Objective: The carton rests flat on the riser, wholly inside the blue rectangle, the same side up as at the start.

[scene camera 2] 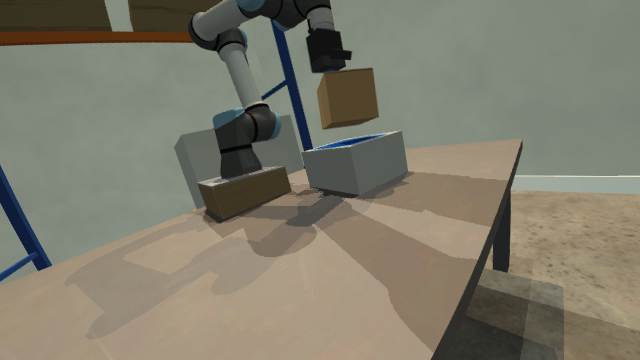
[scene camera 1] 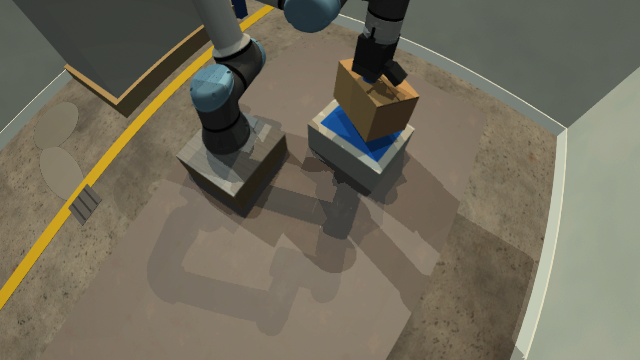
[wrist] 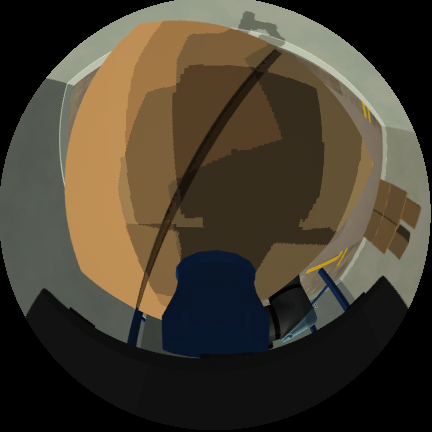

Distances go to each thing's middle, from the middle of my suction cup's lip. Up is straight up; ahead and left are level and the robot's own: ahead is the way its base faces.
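Scene:
There's a brown carton (scene camera 1: 379, 109), and my suction cup is 80 mm above it, 10 mm short of it and 20 mm to the right of it. As for the riser (scene camera 2: 357, 165), that's 10 mm ahead of my suction cup and 260 mm below it.

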